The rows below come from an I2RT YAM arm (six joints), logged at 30 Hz.
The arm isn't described. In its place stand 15 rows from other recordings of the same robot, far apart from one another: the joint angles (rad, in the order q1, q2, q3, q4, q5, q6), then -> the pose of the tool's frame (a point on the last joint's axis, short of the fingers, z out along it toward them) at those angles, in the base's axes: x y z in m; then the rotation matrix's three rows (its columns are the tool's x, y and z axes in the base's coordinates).
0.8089 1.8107 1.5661 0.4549 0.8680 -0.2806 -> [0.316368 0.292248 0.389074], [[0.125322 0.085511 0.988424], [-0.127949 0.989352 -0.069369], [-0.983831 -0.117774 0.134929]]
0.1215 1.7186 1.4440 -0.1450 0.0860 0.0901 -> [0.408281 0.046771 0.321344], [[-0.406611 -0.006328 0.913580], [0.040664 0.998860 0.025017], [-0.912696 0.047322 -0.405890]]
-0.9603 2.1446 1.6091 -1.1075 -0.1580 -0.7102 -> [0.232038 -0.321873 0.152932], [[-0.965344 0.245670 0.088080], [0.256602 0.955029 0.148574], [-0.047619 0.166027 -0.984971]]
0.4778 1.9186 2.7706 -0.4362 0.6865 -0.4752 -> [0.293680 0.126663 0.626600], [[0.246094 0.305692 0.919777], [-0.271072 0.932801 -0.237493], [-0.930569 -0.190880 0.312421]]
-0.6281 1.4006 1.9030 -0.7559 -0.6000 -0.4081 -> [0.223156 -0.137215 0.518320], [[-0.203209 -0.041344 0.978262], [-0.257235 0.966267 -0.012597], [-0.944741 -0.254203 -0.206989]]
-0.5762 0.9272 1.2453 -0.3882 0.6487 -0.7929 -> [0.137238 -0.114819 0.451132], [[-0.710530 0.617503 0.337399], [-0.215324 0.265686 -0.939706], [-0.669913 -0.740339 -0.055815]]
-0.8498 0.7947 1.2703 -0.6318 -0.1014 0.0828 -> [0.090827 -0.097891 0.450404], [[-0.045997 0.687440 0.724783], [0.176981 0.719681 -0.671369], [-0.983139 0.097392 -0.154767]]
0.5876 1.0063 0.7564 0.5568 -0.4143 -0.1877 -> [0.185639 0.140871 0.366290], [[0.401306 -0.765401 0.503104], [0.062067 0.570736 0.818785], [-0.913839 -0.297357 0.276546]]
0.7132 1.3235 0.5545 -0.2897 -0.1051 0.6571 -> [0.169055 0.151190 0.146841], [[-0.943155 -0.143252 0.299897], [-0.012711 0.917228 0.398159], [-0.332111 0.371713 -0.866909]]
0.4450 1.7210 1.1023 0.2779 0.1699 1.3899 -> [0.360657 0.165330 0.244852], [[-0.330122 0.246316 0.911234], [0.916692 0.313922 0.247243], [-0.225157 0.916941 -0.329429]]
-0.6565 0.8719 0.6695 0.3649 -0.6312 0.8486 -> [0.174097 -0.107622 0.341754], [[0.108318 -0.075369 0.991255], [0.681281 0.731781 -0.018806], [-0.723964 0.677360 0.130613]]
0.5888 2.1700 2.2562 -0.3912 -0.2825 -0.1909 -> [0.419449 0.292050 0.379890], [[-0.102035 -0.788145 0.606973], [-0.287260 0.607508 0.740551], [-0.952402 -0.098797 -0.288390]]
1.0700 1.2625 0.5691 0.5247 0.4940 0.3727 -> [0.144686 0.229190 0.236919], [[-0.274589 -0.480937 0.832647], [0.166057 0.829204 0.533710], [-0.947115 0.284817 -0.147827]]
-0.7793 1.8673 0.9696 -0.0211 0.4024 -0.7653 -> [0.247418 -0.264017 0.126965], [[-0.972885 0.196523 0.121954], [0.065092 0.738618 -0.670974], [-0.221940 -0.644843 -0.731382]]
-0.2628 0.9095 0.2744 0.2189 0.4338 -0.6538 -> [0.177578 -0.063268 0.181826], [[-0.679056 0.244346 0.692227], [-0.388812 0.680128 -0.621490], [-0.622662 -0.691173 -0.366841]]
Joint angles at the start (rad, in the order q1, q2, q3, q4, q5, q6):
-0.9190, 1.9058, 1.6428, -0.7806, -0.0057, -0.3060
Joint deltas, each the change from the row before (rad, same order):
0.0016, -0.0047, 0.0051, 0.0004, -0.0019, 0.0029
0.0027, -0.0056, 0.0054, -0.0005, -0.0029, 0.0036
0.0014, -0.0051, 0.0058, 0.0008, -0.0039, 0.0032
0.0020, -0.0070, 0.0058, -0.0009, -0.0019, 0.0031
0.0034, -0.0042, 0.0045, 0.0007, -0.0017, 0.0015
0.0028, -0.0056, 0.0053, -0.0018, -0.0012, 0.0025
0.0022, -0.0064, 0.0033, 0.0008, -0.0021, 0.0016
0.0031, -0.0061, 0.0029, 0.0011, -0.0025, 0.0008
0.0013, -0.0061, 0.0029, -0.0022, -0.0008, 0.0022
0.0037, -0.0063, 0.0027, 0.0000, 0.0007, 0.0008
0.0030, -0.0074, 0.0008, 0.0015, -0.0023, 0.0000
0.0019, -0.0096, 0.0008, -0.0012, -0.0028, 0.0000
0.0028, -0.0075, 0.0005, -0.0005, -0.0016, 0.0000
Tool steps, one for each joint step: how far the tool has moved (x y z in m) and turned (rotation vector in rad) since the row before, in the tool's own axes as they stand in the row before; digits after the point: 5 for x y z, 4 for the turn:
-0.00174, 0.00023, -0.00306, 0.0005, -0.0105, 0.0015
-0.00193, 0.00070, -0.00350, -0.0010, -0.0113, 0.0012
-0.00198, 0.00018, -0.00338, -0.0010, -0.0125, 0.0019
-0.00199, 0.00039, -0.00418, 0.0006, -0.0122, 0.0012
-0.00183, 0.00102, -0.00272, -0.0007, -0.0100, -0.0015
-0.00178, 0.00078, -0.00348, 0.0000, -0.0095, 0.0000
-0.00159, 0.00062, -0.00340, -0.0002, -0.0110, -0.0004
-0.00162, 0.00101, -0.00318, -0.0012, -0.0108, -0.0020
-0.00106, 0.00035, -0.00319, 0.0004, -0.0069, 0.0010
-0.00151, 0.00119, -0.00321, 0.0011, -0.0090, -0.0024
-0.00127, 0.00107, -0.00328, -0.0012, -0.0104, -0.0027
-0.00104, 0.00072, -0.00422, -0.0012, -0.0099, -0.0018
-0.00097, 0.00105, -0.00325, -0.0011, -0.0081, -0.0025

